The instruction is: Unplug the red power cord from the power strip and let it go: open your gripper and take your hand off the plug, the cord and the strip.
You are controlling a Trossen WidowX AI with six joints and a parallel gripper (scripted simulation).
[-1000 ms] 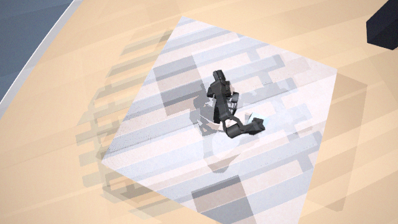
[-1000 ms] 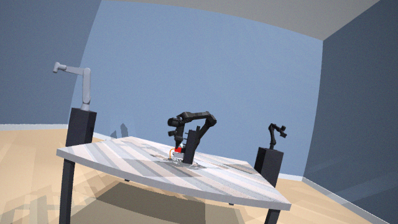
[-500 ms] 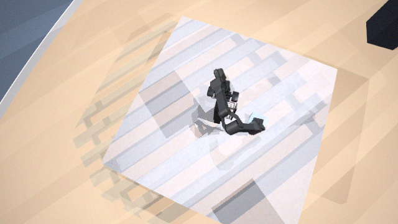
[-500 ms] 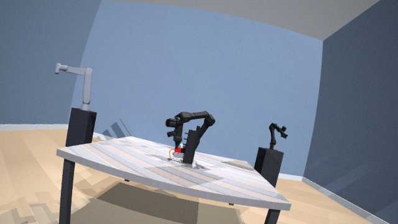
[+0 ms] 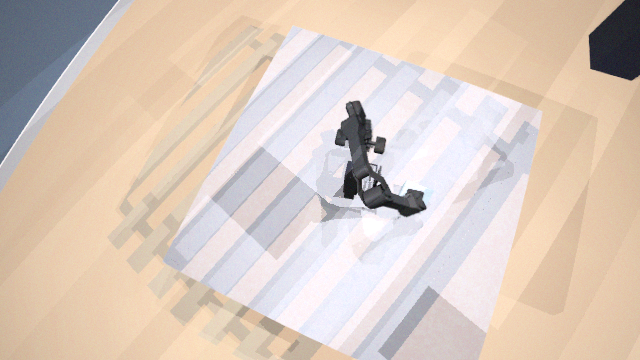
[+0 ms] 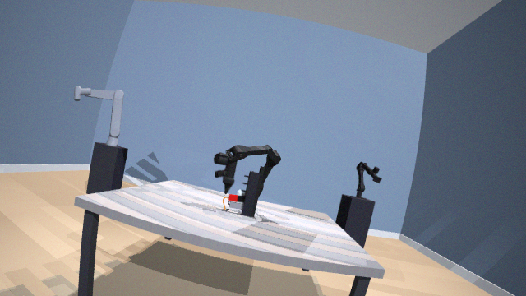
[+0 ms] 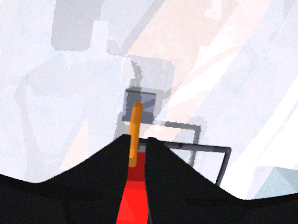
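Now: gripper tip 6 cm to the right of the red plug and 1 cm past it. From my gripper tip the other things lie so: black strip (15 cm to the left, 3 cm above, 1 cm behind).
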